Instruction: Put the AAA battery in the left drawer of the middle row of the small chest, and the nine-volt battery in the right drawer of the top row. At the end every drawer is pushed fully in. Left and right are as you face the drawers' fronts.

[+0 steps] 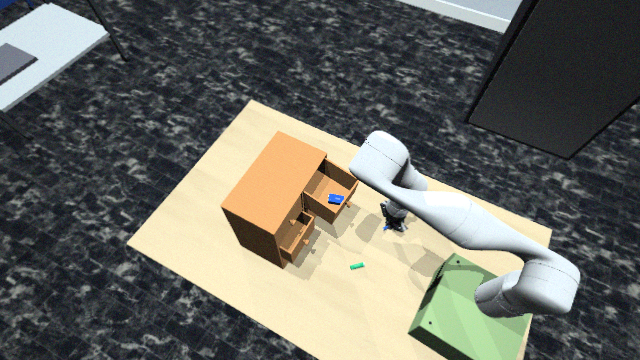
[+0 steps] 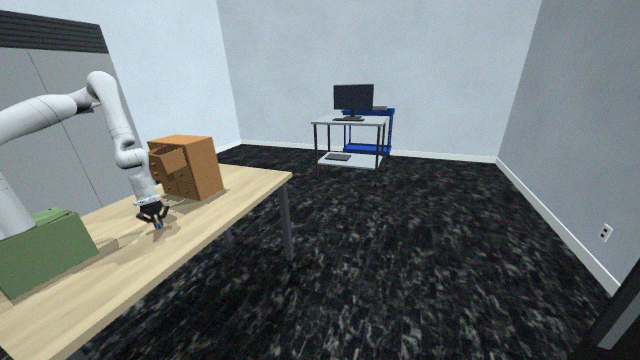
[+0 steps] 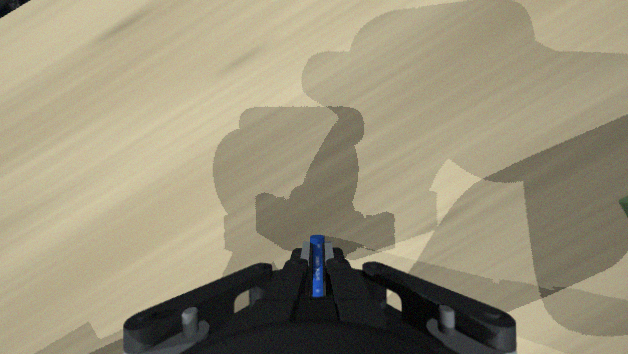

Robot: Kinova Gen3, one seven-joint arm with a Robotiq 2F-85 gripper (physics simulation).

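Where they show: gripper, fingertip midpoint: (image 1: 389, 226) (image 2: 160, 227) (image 3: 317, 254); arm's base at its link origin: (image 1: 492, 299) (image 2: 16, 231).
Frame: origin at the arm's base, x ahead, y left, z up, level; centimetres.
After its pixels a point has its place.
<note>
The small orange-brown chest (image 1: 272, 175) {x 68.4, y -6.1, z 14.2 cm} (image 2: 207, 167) {x 66.0, y -20.6, z -1.4 cm} stands on the table. Its top right drawer (image 1: 318, 206) {x 53.1, y -4.0, z 9.6 cm} (image 2: 172, 162) {x 49.2, y -16.8, z 7.3 cm} is pulled out, and the blue nine-volt battery (image 1: 335, 199) {x 50.0, y -10.2, z 5.1 cm} lies in it near the front. The left drawer of the middle row (image 1: 299, 246) {x 55.5, y 5.6, z -1.9 cm} is also out; the part of its inside that shows holds no battery. My gripper (image 1: 388, 227) {x 31.3, y -18.7, z -17.7 cm} (image 2: 158, 223) {x 31.3, y -18.7, z -17.7 cm} (image 3: 317, 254) {x 31.3, y -18.7, z -17.7 cm} is shut on the blue AAA battery (image 1: 385, 228) {x 32.3, y -16.9, z -16.8 cm} (image 2: 159, 226) {x 30.6, y -19.7, z -16.4 cm} (image 3: 317, 272) {x 31.8, y -18.0, z -16.7 cm}, low over the table in front of the chest. Any gap under the battery is hard to judge.
A green battery (image 1: 357, 266) {x 37.2, y 0.1, z -16.4 cm} lies on the table (image 1: 200, 270) {x 85.8, y 20.6, z -17.7 cm} (image 2: 255, 180) {x 87.7, y -35.5, z -17.7 cm}, in front of the chest's left side. The green robot base block (image 1: 465, 290) {x 7.0, y 0.2, z -0.2 cm} (image 2: 47, 255) {x 0.7, y -7.2, z -9.3 cm} stands at the table's other end. A desk with a monitor (image 2: 353, 96) stands far off.
</note>
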